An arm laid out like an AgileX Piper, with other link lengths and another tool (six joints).
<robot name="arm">
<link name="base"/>
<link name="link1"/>
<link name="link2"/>
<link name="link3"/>
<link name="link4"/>
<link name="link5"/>
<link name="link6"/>
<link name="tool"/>
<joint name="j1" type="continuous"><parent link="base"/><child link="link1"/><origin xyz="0 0 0.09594" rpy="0 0 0"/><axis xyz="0 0 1"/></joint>
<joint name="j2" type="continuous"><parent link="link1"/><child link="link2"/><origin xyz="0 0 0" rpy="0 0 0"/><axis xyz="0 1 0"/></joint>
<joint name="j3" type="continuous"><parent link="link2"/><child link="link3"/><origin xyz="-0.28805 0 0.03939" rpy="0 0 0"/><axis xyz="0 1 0"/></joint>
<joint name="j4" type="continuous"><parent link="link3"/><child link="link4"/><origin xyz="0.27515 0 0.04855" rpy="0 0 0"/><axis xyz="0.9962 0 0.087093"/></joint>
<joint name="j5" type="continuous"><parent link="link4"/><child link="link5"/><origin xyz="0 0 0" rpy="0 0 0"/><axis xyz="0 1 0"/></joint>
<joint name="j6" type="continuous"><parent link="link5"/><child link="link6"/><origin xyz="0.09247 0 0.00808" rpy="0 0 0"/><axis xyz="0.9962 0 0.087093"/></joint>
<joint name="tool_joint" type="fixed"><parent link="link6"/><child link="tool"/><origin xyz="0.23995 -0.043 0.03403" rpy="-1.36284 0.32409 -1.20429"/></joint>
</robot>
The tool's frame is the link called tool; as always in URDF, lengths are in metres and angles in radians. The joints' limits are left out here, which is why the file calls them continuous.
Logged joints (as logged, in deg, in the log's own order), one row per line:
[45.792, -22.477, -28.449, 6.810, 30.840, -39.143]
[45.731, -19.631, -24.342, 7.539, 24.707, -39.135]
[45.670, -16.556, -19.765, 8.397, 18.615, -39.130]
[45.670, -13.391, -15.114, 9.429, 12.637, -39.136]
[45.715, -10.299, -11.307, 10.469, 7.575, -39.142]
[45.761, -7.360, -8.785, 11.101, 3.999, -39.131]
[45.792, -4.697, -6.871, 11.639, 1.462, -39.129]
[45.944, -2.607, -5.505, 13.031, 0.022, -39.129]
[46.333, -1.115, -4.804, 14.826, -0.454, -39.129]
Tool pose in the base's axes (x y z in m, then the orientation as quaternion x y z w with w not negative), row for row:
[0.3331, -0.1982, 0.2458, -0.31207, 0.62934, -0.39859, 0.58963]
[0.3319, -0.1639, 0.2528, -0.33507, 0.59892, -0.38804, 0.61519]
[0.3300, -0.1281, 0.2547, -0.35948, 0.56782, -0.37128, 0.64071]
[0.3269, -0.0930, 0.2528, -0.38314, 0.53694, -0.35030, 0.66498]
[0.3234, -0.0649, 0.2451, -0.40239, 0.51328, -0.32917, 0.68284]
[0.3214, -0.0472, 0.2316, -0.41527, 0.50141, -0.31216, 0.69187]
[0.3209, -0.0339, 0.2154, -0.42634, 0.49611, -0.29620, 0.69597]
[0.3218, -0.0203, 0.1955, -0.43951, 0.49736, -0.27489, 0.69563]
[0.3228, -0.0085, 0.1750, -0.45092, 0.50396, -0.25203, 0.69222]
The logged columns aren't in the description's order. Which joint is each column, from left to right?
Columns, left to right: j4, j3, j1, j5, j2, j6.
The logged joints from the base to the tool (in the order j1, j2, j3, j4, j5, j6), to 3 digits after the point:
[-28.449, 30.840, -22.477, 45.792, 6.810, -39.143]
[-24.342, 24.707, -19.631, 45.731, 7.539, -39.135]
[-19.765, 18.615, -16.556, 45.670, 8.397, -39.130]
[-15.114, 12.637, -13.391, 45.670, 9.429, -39.136]
[-11.307, 7.575, -10.299, 45.715, 10.469, -39.142]
[-8.785, 3.999, -7.360, 45.761, 11.101, -39.131]
[-6.871, 1.462, -4.697, 45.792, 11.639, -39.129]
[-5.505, 0.022, -2.607, 45.944, 13.031, -39.129]
[-4.804, -0.454, -1.115, 46.333, 14.826, -39.129]

